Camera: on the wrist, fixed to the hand. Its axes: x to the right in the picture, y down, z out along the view.
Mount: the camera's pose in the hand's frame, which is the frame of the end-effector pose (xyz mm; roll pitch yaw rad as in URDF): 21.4 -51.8 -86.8 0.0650 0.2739 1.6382
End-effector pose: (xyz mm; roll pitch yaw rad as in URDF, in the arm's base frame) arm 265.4 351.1 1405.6 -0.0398 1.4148 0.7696
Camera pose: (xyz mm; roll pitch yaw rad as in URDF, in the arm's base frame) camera 246.1 255.6 1371.3 1.4692 -0.0161 2.6607
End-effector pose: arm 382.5 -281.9 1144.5 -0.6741 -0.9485 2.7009
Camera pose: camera 385.5 -178.7 1141.2 -1.1133 0.5531 -2.8297
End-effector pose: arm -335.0 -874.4 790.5 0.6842 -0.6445 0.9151
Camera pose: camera -299.6 -804.2 723.4 -0.6553 -0.2826 2.7934
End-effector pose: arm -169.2 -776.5 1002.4 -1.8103 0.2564 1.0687
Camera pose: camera -87.4 -777.3 1065.6 2.6141 0.9686 -1.0254
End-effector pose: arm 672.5 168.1 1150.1 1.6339 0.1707 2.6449
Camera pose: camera 618.0 95.4 1100.9 0.5244 -1.3358 -2.5202
